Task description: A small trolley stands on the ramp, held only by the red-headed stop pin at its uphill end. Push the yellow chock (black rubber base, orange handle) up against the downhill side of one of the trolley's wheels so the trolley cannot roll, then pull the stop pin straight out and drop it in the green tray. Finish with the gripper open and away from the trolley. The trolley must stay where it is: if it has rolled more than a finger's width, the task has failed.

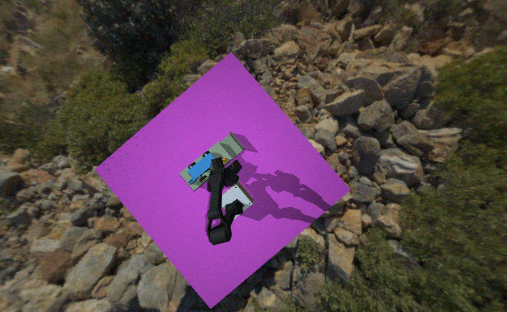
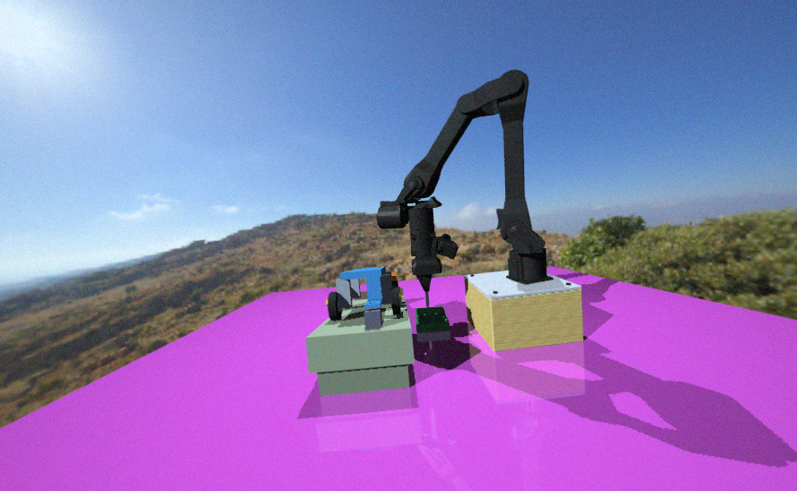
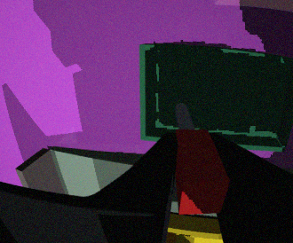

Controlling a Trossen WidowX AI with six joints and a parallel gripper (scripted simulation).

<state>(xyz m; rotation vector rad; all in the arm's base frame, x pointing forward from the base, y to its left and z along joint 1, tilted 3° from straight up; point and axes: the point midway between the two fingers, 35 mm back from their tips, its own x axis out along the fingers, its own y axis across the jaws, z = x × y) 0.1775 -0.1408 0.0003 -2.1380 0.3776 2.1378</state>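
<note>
My gripper tip is now 8 cm above the green tray and 2 cm to the right of it. From my gripper tip the other things lie so: red-headed stop pin (right at my gripper tip); trolley (15 cm ahead, 9 cm to the left, 3 cm above); yellow chock (8 cm ahead, 1 cm above).
</note>
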